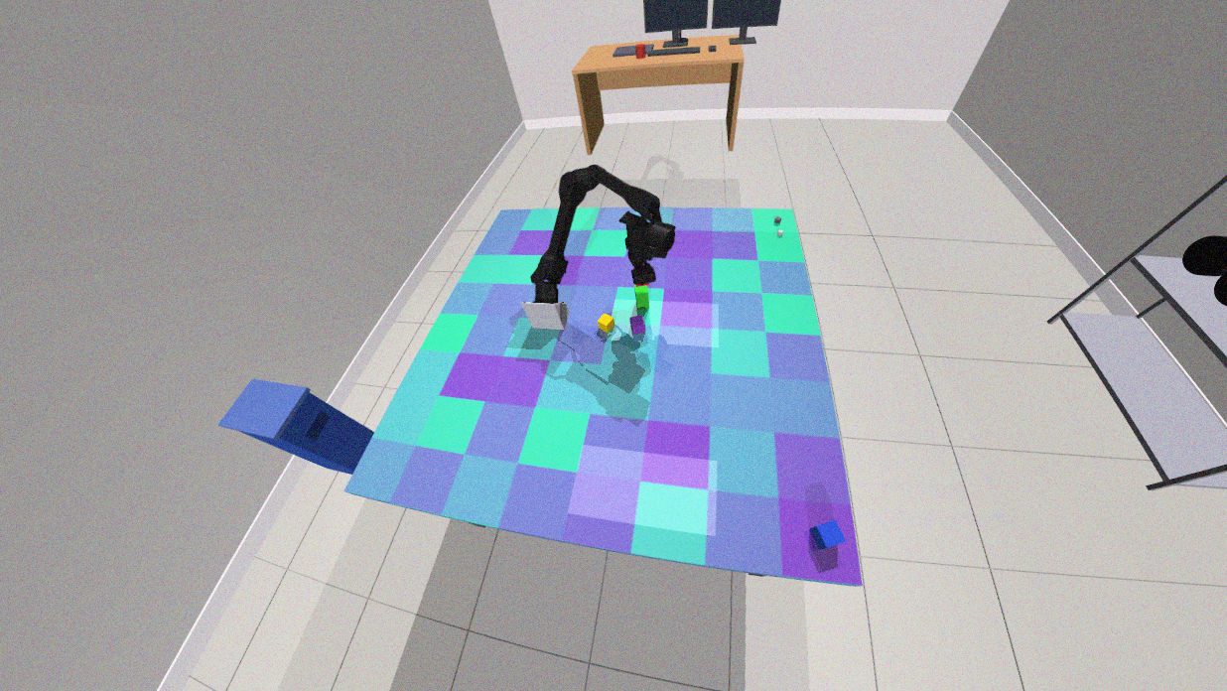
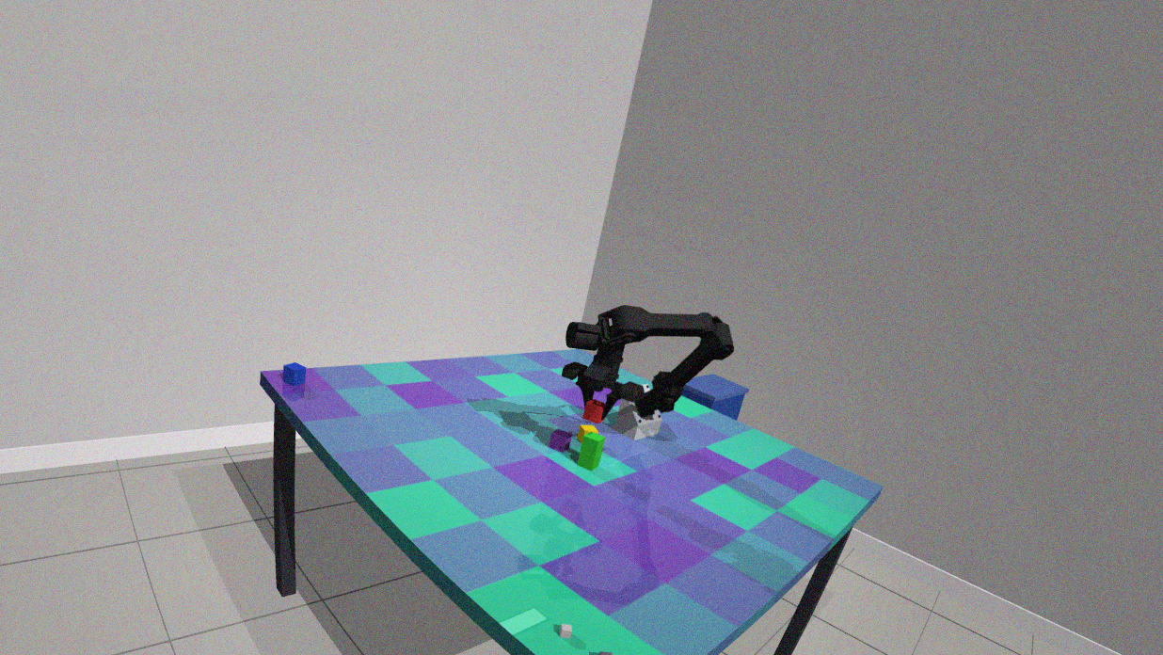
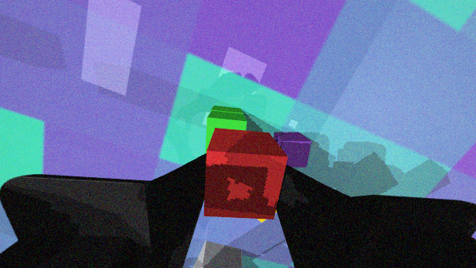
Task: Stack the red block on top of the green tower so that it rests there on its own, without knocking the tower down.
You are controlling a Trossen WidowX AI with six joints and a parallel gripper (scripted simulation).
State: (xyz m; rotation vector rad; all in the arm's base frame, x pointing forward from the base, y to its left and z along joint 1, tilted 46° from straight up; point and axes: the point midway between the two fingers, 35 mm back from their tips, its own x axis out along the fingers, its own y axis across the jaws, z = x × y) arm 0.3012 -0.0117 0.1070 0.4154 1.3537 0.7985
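Right now my gripper tip is 110 mm above the purple block, 90 mm to the left of it and 10 mm past it. From my gripper tip the other things lie so: blue block: 640 mm to the right, 470 mm ahead, 110 mm below; then red block: 10 mm above; then yellow block: 110 mm below, 110 mm behind, 90 mm to the right.
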